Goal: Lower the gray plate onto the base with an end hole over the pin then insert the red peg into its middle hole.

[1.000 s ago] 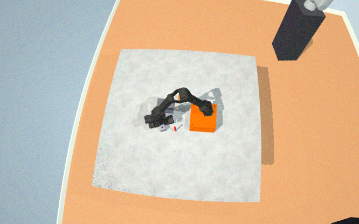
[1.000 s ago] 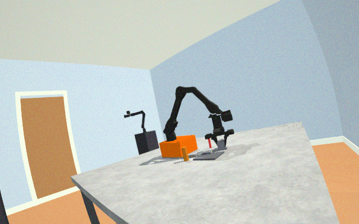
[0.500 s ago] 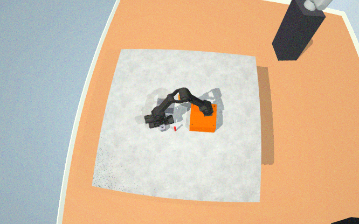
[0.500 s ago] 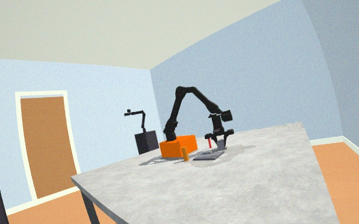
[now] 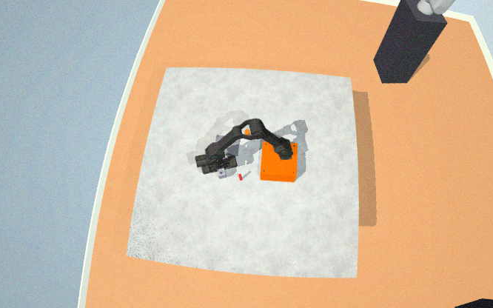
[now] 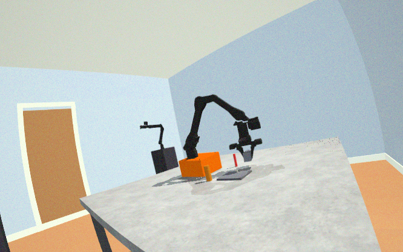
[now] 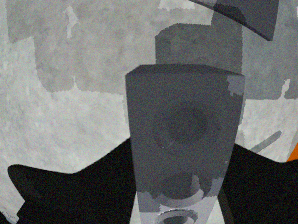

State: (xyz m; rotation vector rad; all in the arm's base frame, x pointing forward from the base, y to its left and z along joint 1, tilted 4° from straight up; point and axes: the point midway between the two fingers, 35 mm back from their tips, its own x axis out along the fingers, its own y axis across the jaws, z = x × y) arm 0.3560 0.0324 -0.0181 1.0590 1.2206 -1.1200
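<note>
The gray base is 30 mm behind my gripper tip, 150 mm to the right of it and 40 mm below it. From my gripper tip the other things lie so: red peg: 100 mm behind, 50 mm to the left, 10 mm below; gray plate: 30 mm above.
</note>
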